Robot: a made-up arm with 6 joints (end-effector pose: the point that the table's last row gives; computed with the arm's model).
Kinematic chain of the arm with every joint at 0, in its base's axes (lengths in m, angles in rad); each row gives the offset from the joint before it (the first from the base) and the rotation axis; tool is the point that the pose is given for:
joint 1: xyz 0 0 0.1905 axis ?
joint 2: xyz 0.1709 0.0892 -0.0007 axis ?
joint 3: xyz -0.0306 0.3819 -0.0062 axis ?
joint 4: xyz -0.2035 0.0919 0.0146 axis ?
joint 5: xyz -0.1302 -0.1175 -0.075 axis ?
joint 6: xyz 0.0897 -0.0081 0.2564 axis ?
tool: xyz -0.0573 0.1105 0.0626
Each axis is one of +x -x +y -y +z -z.
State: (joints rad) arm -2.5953 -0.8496 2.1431 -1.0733 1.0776 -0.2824
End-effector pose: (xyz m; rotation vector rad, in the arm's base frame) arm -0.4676 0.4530 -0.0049 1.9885 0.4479 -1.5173
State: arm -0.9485 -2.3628 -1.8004 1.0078 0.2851 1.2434
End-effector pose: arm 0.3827 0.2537 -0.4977 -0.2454 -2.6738 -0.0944
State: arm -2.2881 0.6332 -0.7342 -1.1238 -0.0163 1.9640
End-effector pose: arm 0.0110 0.1774 0.1085 -0.1425 -1.2605 1.6557
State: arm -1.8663 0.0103 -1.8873 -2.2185 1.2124 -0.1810
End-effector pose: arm -0.0238 0.5792 0.0742 -1.0868 -2.5137 -1.0354
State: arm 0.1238 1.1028 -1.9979 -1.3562 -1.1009 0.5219
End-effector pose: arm 0.0507 0.1712 0.1167 -1.3299 -1.2936 -1.3594
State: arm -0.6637 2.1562 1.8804 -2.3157 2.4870 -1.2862
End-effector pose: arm -0.0599 -0.2345 0.3518 1.6063 0.0848 2.6836
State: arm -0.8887 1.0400 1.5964 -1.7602 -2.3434 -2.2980
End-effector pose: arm -0.2439 0.2151 0.4400 -0.1513 -0.2351 2.6669
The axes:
joint 1: -y
joint 2: +z
joint 3: -x
joint 4: -y
joint 5: -z
joint 6: +x

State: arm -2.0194 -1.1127 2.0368 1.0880 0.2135 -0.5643
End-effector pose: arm -0.2237 0.6334 -0.0540 -1.1798 1.0043 2.3493
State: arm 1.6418 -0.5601 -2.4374 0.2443 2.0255 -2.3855
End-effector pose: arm 0.0495 0.6474 0.2093 -0.2389 -0.2279 1.0290
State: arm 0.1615 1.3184 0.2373 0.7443 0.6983 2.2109
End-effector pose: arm -0.2220 -0.3576 0.2403 2.4029 0.4135 1.3289
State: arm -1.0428 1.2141 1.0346 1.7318 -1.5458 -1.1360
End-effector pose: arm -0.1707 -0.1283 0.2263 -0.2679 -2.9445 0.8783
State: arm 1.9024 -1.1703 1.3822 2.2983 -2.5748 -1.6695
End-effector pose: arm -0.1047 0.3218 0.4752 1.9886 -0.8210 -0.5109
